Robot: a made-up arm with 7 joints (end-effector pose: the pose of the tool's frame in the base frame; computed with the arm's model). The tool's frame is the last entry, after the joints.
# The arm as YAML. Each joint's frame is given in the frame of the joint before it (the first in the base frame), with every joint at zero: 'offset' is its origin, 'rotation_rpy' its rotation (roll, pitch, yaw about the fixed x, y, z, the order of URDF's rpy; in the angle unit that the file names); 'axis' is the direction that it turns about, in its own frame. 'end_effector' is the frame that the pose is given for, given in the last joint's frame.
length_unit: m
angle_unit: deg
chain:
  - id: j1
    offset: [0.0, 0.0, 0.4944]
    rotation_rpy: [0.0, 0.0, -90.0]
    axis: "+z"
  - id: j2
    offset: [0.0, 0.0, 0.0]
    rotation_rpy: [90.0, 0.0, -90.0]
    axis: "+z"
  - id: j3
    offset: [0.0, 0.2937, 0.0]
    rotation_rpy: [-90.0, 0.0, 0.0]
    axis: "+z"
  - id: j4
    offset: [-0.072, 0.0, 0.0]
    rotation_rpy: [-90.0, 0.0, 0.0]
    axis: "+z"
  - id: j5
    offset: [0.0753, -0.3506, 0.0]
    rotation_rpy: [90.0, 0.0, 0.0]
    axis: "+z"
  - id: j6
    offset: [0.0, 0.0, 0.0]
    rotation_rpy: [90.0, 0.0, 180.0]
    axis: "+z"
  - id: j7
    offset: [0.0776, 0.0, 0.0]
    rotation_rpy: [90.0, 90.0, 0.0]
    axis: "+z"
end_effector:
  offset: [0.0, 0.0, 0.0]
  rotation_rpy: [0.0, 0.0, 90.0]
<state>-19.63 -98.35 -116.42 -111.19 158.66 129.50 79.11</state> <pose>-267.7 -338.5 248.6 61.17 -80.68 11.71</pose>
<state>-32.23 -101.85 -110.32 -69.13 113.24 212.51 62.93</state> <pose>-502.5 -38.8 230.2 131.01 -50.16 -5.50</pose>
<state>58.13 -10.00 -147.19 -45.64 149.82 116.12 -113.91</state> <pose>-66.1 -428.4 1053.9 23.56 16.77 138.25</pose>
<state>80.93 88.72 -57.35 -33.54 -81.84 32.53 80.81</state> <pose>332.7 613.8 437.5 22.18 -52.90 100.87</pose>
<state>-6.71 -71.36 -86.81 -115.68 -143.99 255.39 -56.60</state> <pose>-245.0 -318.4 596.4 26.85 71.03 38.51</pose>
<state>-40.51 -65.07 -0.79 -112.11 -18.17 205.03 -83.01</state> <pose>-65.7 77.3 1004.3 17.15 17.59 40.67</pose>
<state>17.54 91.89 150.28 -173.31 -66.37 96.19 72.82</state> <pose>-138.5 53.2 675.8 -70.83 -124.88 -22.42</pose>
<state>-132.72 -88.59 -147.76 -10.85 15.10 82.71 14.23</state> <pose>457.6 567.8 439.3 -132.14 -46.35 49.98</pose>
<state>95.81 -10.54 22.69 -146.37 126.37 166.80 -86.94</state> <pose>-89.8 288.1 553.4 -94.98 -87.04 -4.31</pose>
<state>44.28 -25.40 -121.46 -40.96 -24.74 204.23 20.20</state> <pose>-119.8 -347.6 1031.3 20.30 -32.85 103.24</pose>
